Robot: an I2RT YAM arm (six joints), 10 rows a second.
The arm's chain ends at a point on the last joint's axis. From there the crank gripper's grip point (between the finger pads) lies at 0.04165 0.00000 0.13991 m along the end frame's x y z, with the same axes.
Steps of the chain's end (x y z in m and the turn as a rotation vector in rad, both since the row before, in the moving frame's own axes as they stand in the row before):
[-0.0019 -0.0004 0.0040 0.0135 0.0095 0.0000]
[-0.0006 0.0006 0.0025 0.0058 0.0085 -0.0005]
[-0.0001 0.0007 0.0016 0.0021 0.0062 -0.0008]
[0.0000 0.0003 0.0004 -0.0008 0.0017 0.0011]
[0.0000 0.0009 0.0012 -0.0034 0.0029 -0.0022]
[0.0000 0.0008 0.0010 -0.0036 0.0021 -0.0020]
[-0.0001 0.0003 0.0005 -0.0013 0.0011 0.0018]
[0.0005 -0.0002 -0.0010 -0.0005 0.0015 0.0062]
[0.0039 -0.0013 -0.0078 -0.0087 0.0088 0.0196]
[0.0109 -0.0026 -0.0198 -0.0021 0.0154 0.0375]
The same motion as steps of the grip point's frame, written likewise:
[-0.0006 -0.0023 0.0036 0.0135 0.0095 0.0000]
[0.0006 -0.0002 0.0021 0.0058 0.0085 -0.0005]
[0.0008 0.0004 0.0013 0.0021 0.0062 -0.0008]
[0.0002 0.0005 0.0003 -0.0008 0.0017 0.0011]
[0.0004 0.0013 0.0011 -0.0034 0.0029 -0.0022]
[0.0003 0.0012 0.0009 -0.0036 0.0021 -0.0020]
[0.0001 0.0006 0.0005 -0.0013 0.0011 0.0018]
[0.0007 0.0001 -0.0011 -0.0005 0.0015 0.0062]
[0.0051 0.0007 -0.0082 -0.0087 0.0088 0.0196]
[0.0130 -0.0007 -0.0205 -0.0021 0.0154 0.0375]

